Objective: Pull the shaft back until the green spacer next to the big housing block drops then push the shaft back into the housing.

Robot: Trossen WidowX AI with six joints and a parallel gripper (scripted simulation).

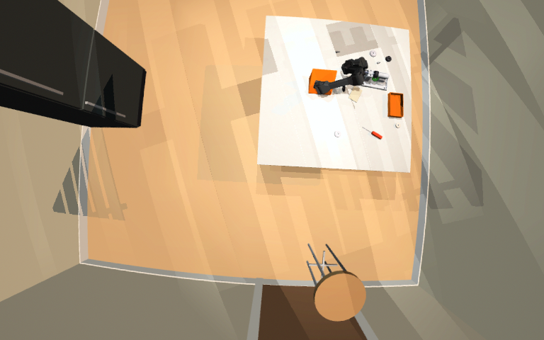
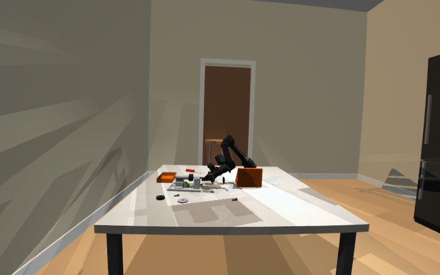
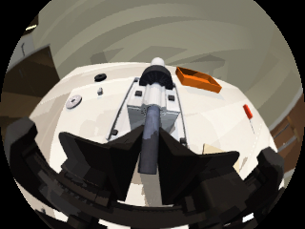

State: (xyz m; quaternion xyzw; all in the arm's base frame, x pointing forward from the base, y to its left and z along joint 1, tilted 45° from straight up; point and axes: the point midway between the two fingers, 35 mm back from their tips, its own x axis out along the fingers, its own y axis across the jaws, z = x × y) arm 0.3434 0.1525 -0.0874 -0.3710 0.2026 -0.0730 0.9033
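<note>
Right now my gripper tip is 20 mm short of the grey shaft and 20 mm below it. Also, from my gripper tip: green spacer (110 mm ahead, 40 mm below); yellow note (40 mm behind, 160 mm to the right, 60 mm below); dark ring (70 mm ahead, 20 mm above).
</note>
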